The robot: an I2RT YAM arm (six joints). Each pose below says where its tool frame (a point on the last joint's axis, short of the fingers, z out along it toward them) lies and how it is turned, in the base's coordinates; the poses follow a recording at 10 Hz.
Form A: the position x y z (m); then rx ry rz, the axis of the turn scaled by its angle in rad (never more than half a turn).
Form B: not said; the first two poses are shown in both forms.
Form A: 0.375 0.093 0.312 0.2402 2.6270 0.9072
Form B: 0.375 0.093 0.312 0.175 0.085 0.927 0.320
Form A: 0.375 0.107 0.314 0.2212 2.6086 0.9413
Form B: 0.375 0.107 0.314 0.179 0.078 0.923 0.333
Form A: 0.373 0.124 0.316 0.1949 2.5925 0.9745
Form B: 0.373 0.124 0.316 0.182 0.069 0.918 0.345
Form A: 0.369 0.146 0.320 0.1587 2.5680 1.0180
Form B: 0.369 0.146 0.320 0.186 0.056 0.912 0.361
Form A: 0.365 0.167 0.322 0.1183 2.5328 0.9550
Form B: 0.365 0.167 0.322 0.214 0.043 0.913 0.344
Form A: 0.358 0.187 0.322 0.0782 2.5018 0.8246
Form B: 0.358 0.187 0.322 0.250 0.029 0.919 0.303
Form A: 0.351 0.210 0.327 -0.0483 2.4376 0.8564
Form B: 0.351 0.210 0.327 0.275 -0.018 0.907 0.319
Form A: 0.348 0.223 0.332 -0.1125 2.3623 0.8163
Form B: 0.348 0.223 0.332 0.314 -0.043 0.896 0.310
